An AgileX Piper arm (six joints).
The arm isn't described. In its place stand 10 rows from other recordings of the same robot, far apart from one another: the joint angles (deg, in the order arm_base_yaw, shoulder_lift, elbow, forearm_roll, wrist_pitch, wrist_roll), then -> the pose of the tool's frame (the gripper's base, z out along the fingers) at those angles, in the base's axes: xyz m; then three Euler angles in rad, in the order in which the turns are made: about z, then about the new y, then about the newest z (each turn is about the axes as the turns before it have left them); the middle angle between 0 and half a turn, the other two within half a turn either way.
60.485, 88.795, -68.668, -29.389, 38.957, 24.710 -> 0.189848, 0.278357, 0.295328, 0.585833, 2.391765, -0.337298
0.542, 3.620, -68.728, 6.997, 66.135, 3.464 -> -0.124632, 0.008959, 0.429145, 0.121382, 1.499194, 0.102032
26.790, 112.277, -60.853, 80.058, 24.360, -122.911 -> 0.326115, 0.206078, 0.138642, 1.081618, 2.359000, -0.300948
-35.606, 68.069, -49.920, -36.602, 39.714, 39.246 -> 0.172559, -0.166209, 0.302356, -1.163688, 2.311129, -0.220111
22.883, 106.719, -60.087, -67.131, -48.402, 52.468 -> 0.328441, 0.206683, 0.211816, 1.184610, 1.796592, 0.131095
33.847, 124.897, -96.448, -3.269, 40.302, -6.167 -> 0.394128, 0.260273, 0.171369, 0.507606, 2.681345, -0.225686
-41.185, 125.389, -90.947, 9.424, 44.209, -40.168 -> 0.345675, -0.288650, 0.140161, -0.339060, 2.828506, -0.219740
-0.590, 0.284, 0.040, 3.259, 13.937, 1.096 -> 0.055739, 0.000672, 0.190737, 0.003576, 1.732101, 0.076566
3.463, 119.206, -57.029, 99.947, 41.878, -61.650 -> 0.367134, 0.082160, 0.100593, 0.980648, 2.169080, 1.363180
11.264, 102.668, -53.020, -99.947, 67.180, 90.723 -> 0.338535, -0.016814, 0.214976, -0.970509, 1.730782, -0.769015
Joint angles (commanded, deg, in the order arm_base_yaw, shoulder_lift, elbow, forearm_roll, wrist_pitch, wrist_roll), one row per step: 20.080 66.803 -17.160 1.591 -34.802 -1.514; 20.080 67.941 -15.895 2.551 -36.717 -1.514; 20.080 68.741 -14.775 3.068 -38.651 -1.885; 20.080 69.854 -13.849 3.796 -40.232 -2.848; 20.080 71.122 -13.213 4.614 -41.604 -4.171; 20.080 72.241 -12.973 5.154 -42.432 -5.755; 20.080 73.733 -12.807 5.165 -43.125 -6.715; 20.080 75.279 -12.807 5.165 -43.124 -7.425; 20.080 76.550 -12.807 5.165 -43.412 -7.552; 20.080 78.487 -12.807 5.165 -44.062 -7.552
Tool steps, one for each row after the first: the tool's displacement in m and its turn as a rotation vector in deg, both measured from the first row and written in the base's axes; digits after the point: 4 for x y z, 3 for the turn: -0.0012 -0.0015 -0.0073 0.413 0.672 -0.737; -0.0027 -0.0027 -0.0125 0.332 0.639 -1.118; -0.0035 -0.0039 -0.0184 -0.356 0.909 -1.564; -0.0033 -0.0048 -0.0237 -1.381 1.160 -2.023; -0.0023 -0.0052 -0.0275 -2.802 1.282 -2.192; -0.0010 -0.0048 -0.0324 -4.089 1.881 -2.029; 0.0006 -0.0042 -0.0380 -5.307 3.111 -1.836; 0.0020 -0.0037 -0.0422 -5.798 3.984 -1.790; 0.0039 -0.0031 -0.0482 -6.306 5.171 -1.776
